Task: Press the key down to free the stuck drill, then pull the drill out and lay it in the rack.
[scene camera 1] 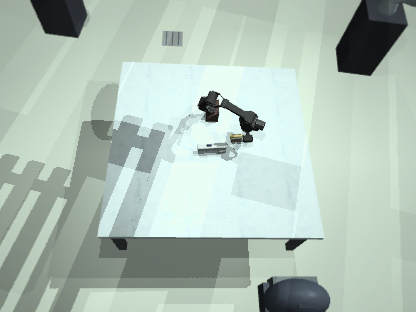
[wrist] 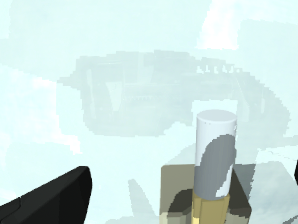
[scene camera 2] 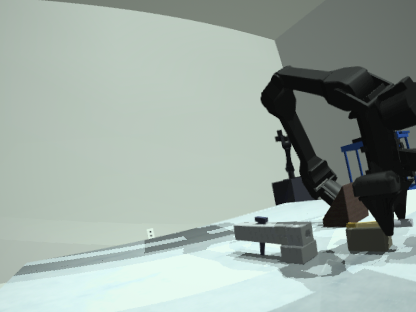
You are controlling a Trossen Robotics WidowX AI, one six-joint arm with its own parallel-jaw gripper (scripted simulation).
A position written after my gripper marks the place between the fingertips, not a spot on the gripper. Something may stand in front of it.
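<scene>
My gripper [scene camera 2: 396, 227], also [wrist: 199, 174]: open, holding nothing.
</scene>
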